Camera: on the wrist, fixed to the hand. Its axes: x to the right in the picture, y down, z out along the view.
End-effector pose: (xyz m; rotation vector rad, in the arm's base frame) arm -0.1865 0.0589 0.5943 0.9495 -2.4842 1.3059
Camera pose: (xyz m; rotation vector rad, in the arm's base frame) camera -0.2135 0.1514 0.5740 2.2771 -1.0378 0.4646
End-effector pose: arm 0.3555 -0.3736 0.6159 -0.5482 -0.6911 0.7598
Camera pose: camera 0.3576 -0.3677 0.5176 0.1105 -1.1135 -0.6917
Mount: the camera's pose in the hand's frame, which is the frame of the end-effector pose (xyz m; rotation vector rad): -0.0297 0.0682 -0.0645 -0.0953 -0.2431 -1.5656
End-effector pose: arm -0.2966 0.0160 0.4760 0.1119 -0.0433 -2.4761
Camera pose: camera -0.2256 -0.0197 0.4179 0.1879 -0.0581 2.2306
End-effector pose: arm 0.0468 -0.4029 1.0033 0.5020 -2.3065 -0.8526
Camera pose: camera 0.1026 -0.3668 1.0760 -2.0707 1.4782 1.4902
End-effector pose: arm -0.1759 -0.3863 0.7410 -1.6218 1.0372 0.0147
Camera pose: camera -0.2682 -0.4167 0.7251 -2.0505 -0.5973 -0.7581
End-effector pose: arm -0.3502 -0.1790 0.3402 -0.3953 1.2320 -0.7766
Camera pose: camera -0.3933 -0.1024 0.2959 -1.5500 0.5306 -1.8852
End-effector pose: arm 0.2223 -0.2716 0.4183 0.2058 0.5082 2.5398
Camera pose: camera 0.1991 -0.3612 0.3849 0.0258 0.2426 0.9845
